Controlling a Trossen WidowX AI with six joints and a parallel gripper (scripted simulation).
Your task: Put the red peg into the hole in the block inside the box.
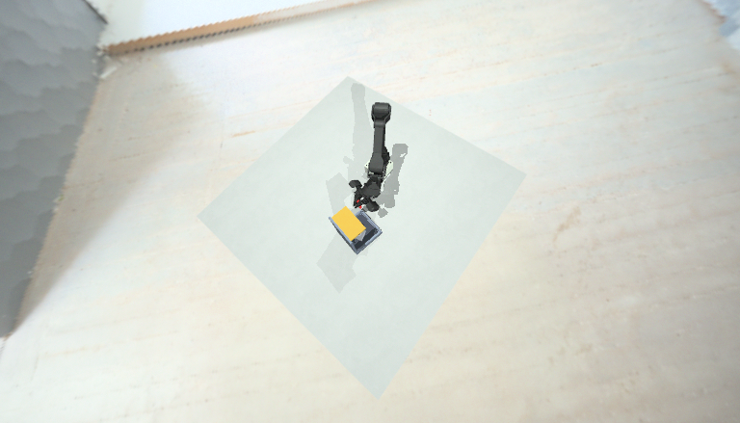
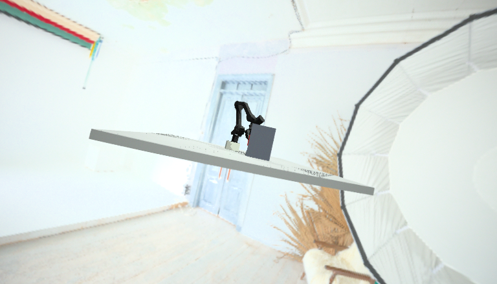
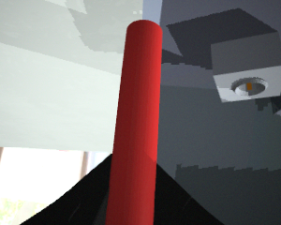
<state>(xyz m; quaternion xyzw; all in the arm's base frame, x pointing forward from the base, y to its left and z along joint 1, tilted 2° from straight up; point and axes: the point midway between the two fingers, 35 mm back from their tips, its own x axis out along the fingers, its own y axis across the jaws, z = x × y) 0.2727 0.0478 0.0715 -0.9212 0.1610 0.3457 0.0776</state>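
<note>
My gripper tip is now 15 cm short of the dark box wall and 4 cm to the right of it. From my gripper tip the other things lie so: orange roof 10 cm ahead, 6 cm to the left, 10 cm above; red peg 3 cm behind, 1 cm to the left, 1 cm below.
</note>
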